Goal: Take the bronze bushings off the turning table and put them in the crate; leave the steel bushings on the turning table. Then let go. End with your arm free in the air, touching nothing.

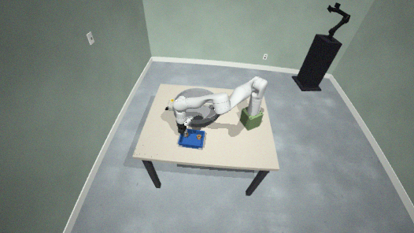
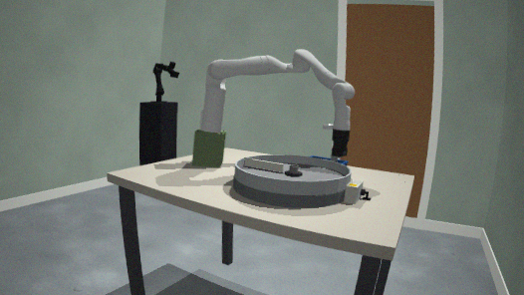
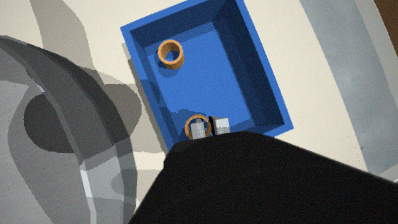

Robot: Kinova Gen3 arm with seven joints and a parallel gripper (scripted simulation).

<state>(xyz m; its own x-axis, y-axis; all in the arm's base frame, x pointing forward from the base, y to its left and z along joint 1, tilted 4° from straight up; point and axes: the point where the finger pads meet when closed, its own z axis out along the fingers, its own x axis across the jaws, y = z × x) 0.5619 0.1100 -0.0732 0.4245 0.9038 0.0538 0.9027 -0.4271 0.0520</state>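
Right now the blue crate is 50 mm behind my hand, 30 mm to the left of it and 20 mm below it. Round my hand: grey turning table 110 mm behind, 310 mm to the right, 10 mm above.
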